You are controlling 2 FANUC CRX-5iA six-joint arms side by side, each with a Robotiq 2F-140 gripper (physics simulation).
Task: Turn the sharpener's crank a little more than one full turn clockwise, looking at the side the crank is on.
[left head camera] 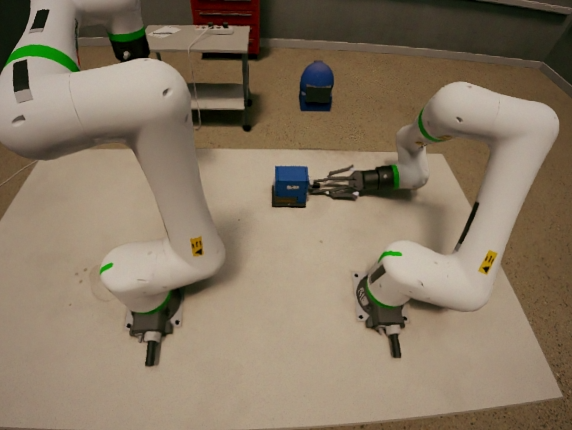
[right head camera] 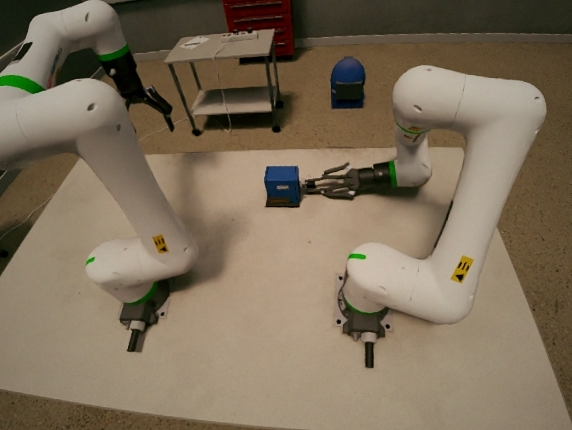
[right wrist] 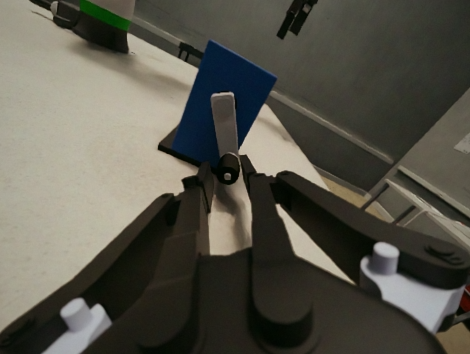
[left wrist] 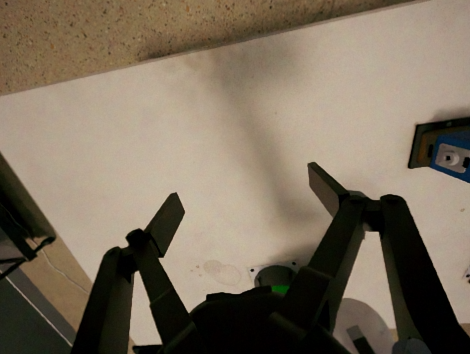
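Where they show: left gripper, between the fingertips: [right head camera: 153,131] [right wrist: 285,35] [left wrist: 242,189]; right gripper, between the fingertips: [left head camera: 311,186] [right head camera: 306,186] [right wrist: 226,170]; left arm's base, origin of its link: [left head camera: 155,301] [right head camera: 147,293] [right wrist: 102,42] [left wrist: 276,280]; right arm's base, origin of its link: [left head camera: 379,296] [right head camera: 363,301].
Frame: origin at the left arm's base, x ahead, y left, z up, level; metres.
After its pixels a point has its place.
Note:
The blue sharpener [left head camera: 291,179] {x 0.345, y -0.442, z 0.128 m} [right head camera: 281,176] {x 0.359, y -0.448, z 0.128 m} [left wrist: 455,138] {x 0.417, y -0.395, z 0.077 m} [right wrist: 200,110] {x 0.351, y -0.503, z 0.065 m} stands upright on its dark base on the pale table top. In the right wrist view its grey crank arm [right wrist: 225,122] points mostly down towards the base, with a black knob [right wrist: 229,164] {x 0.392, y -0.561, z 0.046 m} at its end. My right gripper [left head camera: 314,187] {x 0.399, y -0.533, z 0.025 m} [right head camera: 308,187] {x 0.399, y -0.533, z 0.025 m} [right wrist: 226,170] {x 0.399, y -0.533, z 0.025 m} reaches in from the picture's right; its fingertips stand on both sides of the knob, narrowly apart, with nothing clamped. My left gripper [right head camera: 170,120] [left wrist: 242,189] {x 0.500, y 0.000, z 0.261 m} is wide open and empty, high up at the far left; its fingers are hidden in the left head view.
A grey cart [left head camera: 230,46] [right head camera: 250,47] with a power strip stands behind the table. A red drawer cabinet [left head camera: 225,7] [right head camera: 260,13] is behind it. A blue welding helmet [left head camera: 316,75] [right head camera: 348,71] is on the floor beyond the table's back edge.

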